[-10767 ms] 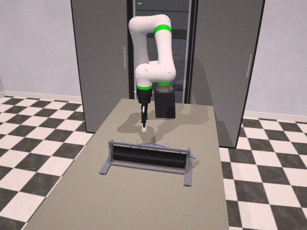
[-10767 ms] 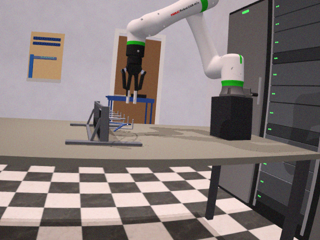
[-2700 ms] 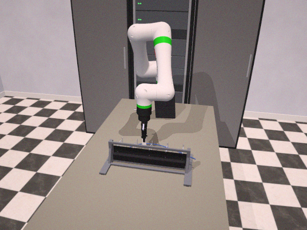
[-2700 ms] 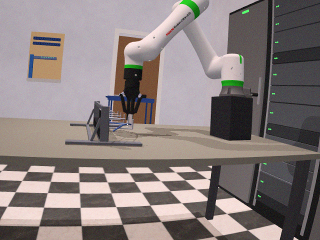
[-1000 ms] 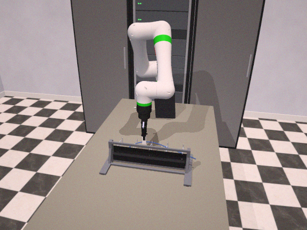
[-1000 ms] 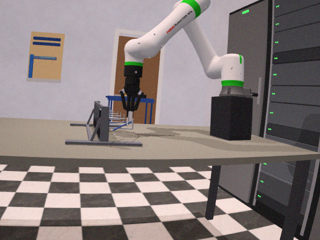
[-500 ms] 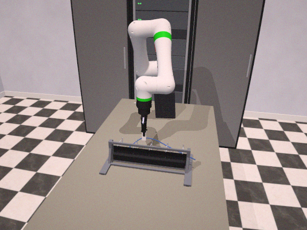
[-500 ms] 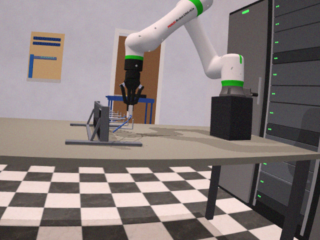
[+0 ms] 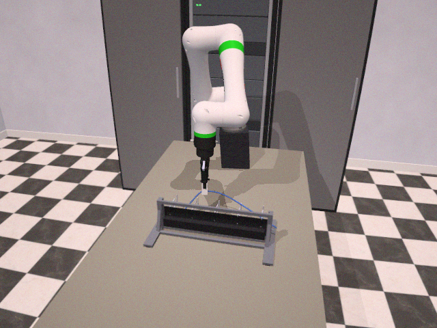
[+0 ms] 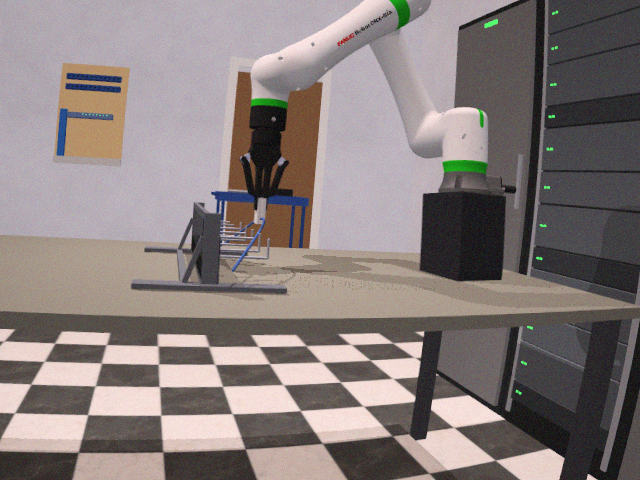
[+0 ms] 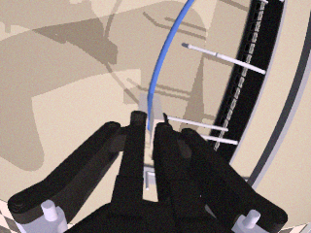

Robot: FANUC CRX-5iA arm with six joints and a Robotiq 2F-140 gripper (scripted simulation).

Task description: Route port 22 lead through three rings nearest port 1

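Now: the grey rack 14 cm ahead of my hand, 8 cm to the left of it and 7 cm below it. Also, from my hand: lead's free end: 34 cm to the left, 10 cm below, 9 cm ahead.
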